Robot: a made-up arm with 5 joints.
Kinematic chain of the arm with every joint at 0, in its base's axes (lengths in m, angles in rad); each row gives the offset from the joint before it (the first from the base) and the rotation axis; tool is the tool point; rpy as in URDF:
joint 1: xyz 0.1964 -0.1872 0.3 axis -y
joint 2: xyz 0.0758 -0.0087 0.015 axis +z
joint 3: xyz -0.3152 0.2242 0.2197 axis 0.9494 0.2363 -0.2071
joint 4: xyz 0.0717 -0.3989 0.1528 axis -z
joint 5: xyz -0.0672 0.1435 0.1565 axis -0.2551 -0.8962 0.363
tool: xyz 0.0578 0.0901 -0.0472 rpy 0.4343 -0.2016 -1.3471
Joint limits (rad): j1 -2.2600..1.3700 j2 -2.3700..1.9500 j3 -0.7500..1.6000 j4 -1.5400..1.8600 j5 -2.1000..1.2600
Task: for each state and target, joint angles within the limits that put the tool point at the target. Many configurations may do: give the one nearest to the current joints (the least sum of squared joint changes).
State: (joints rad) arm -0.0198 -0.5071 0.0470 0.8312 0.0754
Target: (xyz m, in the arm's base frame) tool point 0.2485 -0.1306 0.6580
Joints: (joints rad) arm -0.3370 -0.9407 0.4975 0.5245 -0.0315
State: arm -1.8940 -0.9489 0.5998 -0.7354 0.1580
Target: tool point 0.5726 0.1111 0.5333
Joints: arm -1.6951 -1.0003 0.5775 -0.9352 0.1710
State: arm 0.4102 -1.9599 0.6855 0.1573 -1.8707
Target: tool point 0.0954 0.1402 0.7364
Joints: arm 0.6165 -1.8943 0.3339 -0.2124 -1.9457
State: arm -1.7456 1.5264 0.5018 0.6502 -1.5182
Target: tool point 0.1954 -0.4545 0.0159
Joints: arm -2.2600 1.8646 1.1699 0.1407 -1.5263
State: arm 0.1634 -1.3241 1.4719 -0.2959 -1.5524
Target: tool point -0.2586 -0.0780 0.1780
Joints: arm 0.4560 -0.3689 1.3379 -0.9274 -1.6646
